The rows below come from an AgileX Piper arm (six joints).
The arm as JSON. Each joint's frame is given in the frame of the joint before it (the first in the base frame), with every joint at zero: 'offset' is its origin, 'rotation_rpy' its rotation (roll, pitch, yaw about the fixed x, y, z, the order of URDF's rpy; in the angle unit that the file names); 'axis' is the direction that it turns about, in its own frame. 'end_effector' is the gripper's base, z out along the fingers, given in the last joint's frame.
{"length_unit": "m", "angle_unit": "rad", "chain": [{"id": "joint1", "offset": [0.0, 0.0, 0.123], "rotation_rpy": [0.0, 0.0, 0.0], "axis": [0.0, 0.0, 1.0]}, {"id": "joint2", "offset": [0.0, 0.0, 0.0], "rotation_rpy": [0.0, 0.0, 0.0], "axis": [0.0, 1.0, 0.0]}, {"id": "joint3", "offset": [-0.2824, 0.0, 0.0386], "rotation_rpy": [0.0, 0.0, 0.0], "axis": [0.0, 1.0, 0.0]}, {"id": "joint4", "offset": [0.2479, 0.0, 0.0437], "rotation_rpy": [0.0, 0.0, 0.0], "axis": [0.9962, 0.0, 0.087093]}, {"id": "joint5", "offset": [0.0, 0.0, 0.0], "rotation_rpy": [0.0, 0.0, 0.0], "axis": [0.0, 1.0, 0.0]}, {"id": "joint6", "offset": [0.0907, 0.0, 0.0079], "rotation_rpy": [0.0, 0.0, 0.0], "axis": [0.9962, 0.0, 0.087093]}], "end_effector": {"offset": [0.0, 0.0, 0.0], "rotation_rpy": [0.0, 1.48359, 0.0]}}
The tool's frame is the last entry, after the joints.
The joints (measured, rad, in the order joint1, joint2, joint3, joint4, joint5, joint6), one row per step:
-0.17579, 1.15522, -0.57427, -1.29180, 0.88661, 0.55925
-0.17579, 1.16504, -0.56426, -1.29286, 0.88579, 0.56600
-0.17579, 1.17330, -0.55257, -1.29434, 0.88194, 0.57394
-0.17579, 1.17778, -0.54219, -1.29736, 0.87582, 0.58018
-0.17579, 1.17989, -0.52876, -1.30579, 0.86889, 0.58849
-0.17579, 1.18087, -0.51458, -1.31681, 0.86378, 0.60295
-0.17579, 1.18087, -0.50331, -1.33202, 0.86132, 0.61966
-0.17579, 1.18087, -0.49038, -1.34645, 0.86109, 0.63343
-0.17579, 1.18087, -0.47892, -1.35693, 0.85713, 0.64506
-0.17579, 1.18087, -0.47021, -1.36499, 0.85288, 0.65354
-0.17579, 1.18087, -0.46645, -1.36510, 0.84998, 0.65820
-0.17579, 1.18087, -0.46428, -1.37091, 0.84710, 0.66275
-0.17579, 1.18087, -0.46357, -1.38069, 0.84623, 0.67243
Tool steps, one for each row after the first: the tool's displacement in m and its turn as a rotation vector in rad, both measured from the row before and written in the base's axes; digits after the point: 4 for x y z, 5 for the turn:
-0.0001, 0.0000, -0.0046, 0.00501, 0.01392, -0.00212
-0.0004, 0.0003, -0.0047, 0.00630, 0.01208, -0.00003
-0.0005, 0.0004, -0.0036, 0.00464, 0.00788, 0.00344
-0.0011, 0.0004, -0.0036, 0.00133, 0.00744, 0.00587
-0.0014, 0.0004, -0.0034, 0.00031, 0.00319, 0.00267
-0.0012, 0.0001, -0.0022, -0.00424, -0.00091, 0.00180
-0.0016, 0.0001, -0.0026, -0.00517, 0.00367, 0.00127
-0.0013, 0.0003, -0.0025, -0.00088, 0.00219, 0.00325
-0.0009, 0.0003, -0.0019, -0.00011, 0.00161, 0.00375
-0.0004, 0.0002, -0.0010, 0.00354, -0.00090, -0.00001
0.0000, 0.0001, -0.0003, -0.00130, -0.00155, 0.00337
0.0003, -0.0001, 0.0003, -0.00415, -0.00594, 0.00154

